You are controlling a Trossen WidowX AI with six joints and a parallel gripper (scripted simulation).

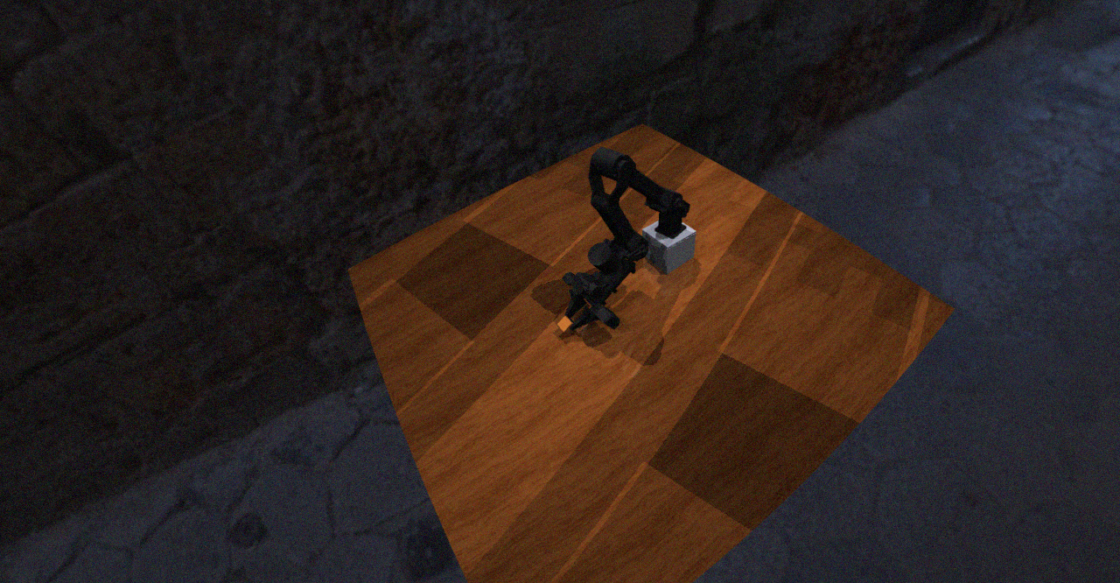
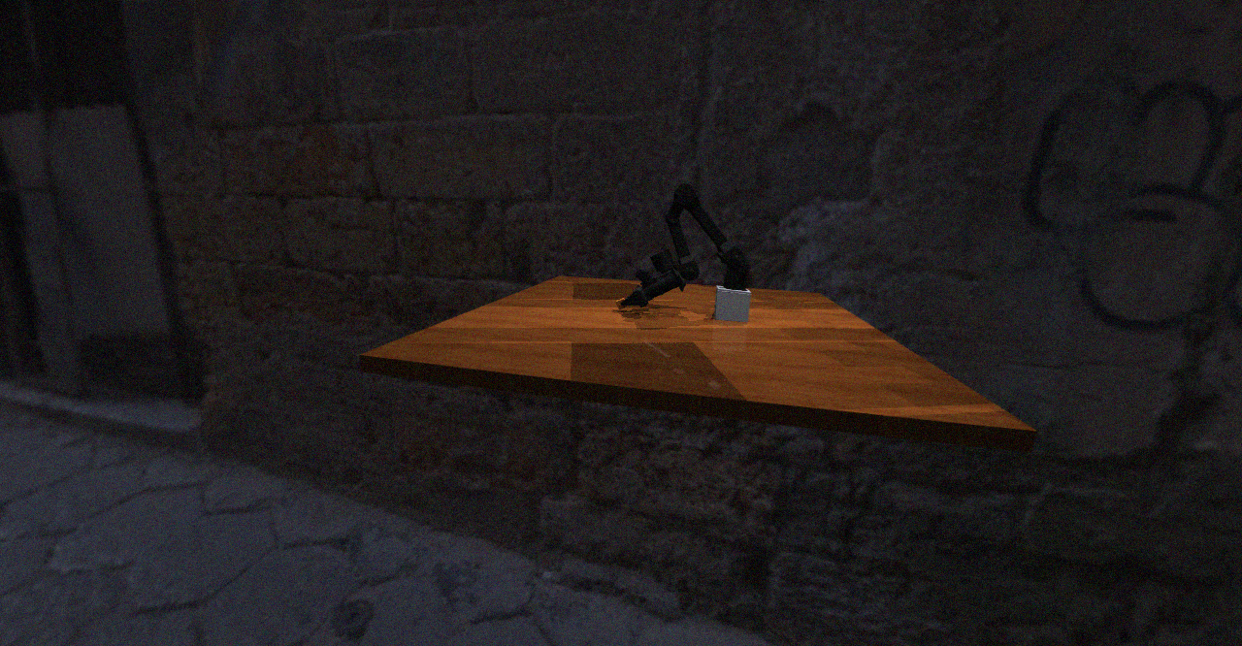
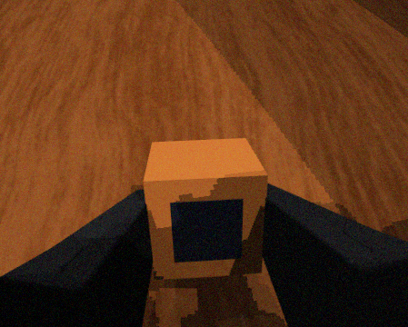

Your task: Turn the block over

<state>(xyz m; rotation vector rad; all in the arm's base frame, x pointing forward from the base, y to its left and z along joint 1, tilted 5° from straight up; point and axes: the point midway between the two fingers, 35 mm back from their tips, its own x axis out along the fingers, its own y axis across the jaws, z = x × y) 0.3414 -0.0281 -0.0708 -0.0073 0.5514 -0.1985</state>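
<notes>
Now: gripper tip 1 cm past the brown block.
</notes>
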